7 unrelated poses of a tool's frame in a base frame.
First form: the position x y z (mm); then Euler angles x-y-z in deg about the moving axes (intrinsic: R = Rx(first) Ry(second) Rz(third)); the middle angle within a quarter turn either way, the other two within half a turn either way.
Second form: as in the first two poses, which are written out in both.
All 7 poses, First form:
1: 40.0 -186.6 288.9 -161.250 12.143 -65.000
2: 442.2 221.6 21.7 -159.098 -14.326 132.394
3: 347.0 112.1 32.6 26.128 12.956 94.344
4: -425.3 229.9 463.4 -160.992 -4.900 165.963
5: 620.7 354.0 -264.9 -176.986 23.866 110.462
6: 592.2 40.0 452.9 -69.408 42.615 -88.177
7: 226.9 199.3 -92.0 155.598 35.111 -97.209
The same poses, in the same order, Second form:
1:
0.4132 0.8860 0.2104 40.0
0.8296 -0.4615 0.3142 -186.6
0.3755 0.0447 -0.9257 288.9
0 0 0 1

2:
-0.6533 -0.7156 -0.2474 442.2
-0.7494 0.5647 0.3457 221.6
-0.1076 0.4113 -0.9051 21.7
0 0 0 1

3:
-0.0738 -0.9717 0.2242 347.0
0.8878 -0.1665 -0.4292 112.1
0.4544 0.1674 0.8750 32.6
0 0 0 1

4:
-0.9666 -0.2417 -0.0854 -425.3
-0.2563 0.9105 0.3245 229.9
-0.0007 0.3356 -0.9420 463.4
0 0 0 1

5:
-0.3197 -0.8568 0.4046 620.7
-0.9282 0.3690 0.0481 354.0
-0.1905 -0.3602 -0.9132 -264.9
0 0 0 1

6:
0.0234 0.7355 0.6771 592.2
-0.3717 -0.6223 0.6889 40.0
0.9281 -0.2678 0.2588 452.9
0 0 0 1

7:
-0.1027 0.8116 0.5752 226.9
0.8737 0.3500 -0.3380 199.3
-0.4756 0.4678 -0.7450 -92.0
0 0 0 1

